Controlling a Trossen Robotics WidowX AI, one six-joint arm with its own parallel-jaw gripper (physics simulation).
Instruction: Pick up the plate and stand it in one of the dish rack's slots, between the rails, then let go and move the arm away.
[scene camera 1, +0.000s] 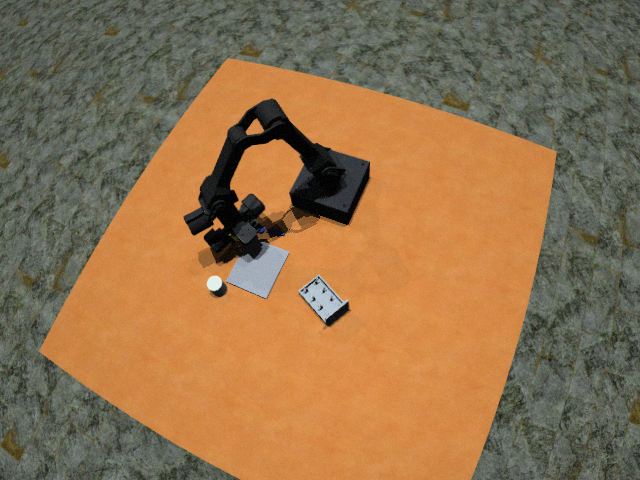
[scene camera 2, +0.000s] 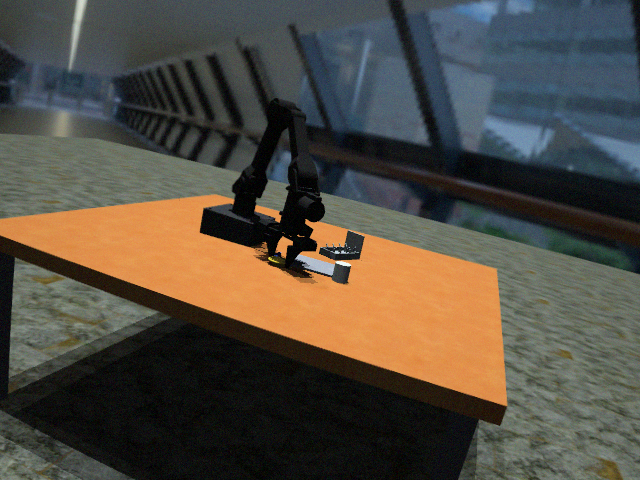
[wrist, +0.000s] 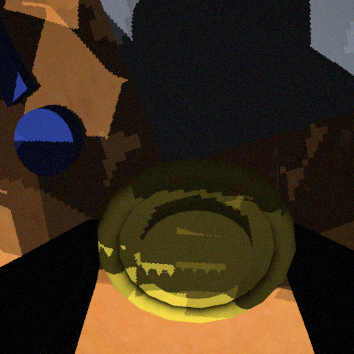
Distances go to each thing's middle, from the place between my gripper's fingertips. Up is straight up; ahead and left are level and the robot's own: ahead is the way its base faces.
I see the yellow plate (wrist: 196, 240) right at my hand. From my hand the other things lie so: blue spoon (wrist: 48, 139) (70 mm to the left, 50 mm behind); then grey mat (scene camera 1: 259, 264) (100 mm to the left, 60 mm ahead); then grey dish rack (scene camera 1: 317, 293) (310 mm to the left, 40 mm ahead, 40 mm above).
